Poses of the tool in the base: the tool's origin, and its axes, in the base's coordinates. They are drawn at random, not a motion.
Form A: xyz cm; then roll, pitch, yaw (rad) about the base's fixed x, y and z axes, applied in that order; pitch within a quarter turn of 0, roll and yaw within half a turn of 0.
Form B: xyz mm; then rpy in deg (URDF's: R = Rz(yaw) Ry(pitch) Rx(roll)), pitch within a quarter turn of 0, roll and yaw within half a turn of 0. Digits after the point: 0 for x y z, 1 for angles.
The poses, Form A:
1: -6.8 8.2 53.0 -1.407 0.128 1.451
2: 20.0 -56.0 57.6 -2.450 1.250 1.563
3: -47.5 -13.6 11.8 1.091 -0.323 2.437
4: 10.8 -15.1 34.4 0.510 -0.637 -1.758
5: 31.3 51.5 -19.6 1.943 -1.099 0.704
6: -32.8 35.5 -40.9 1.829 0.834 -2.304
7: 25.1 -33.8 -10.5 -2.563 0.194 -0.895
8: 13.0 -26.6 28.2 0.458 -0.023 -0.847
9: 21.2 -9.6 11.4 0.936 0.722 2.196
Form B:
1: -68 82 530 -80.6 7.3 83.1
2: 200 -560 576 -140.4 71.6 89.6
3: -475 -136 118 62.5 -18.5 139.6
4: 108 -151 344 29.2 -36.5 -100.7
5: 313 515 -196 111.3 -63.0 40.3
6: -328 355 -409 104.8 47.8 -132.0
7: 251 -338 -105 -146.8 11.1 -51.3
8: 130 -266 282 26.2 -1.3 -48.5
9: 212 -96 114 53.6 41.4 125.8
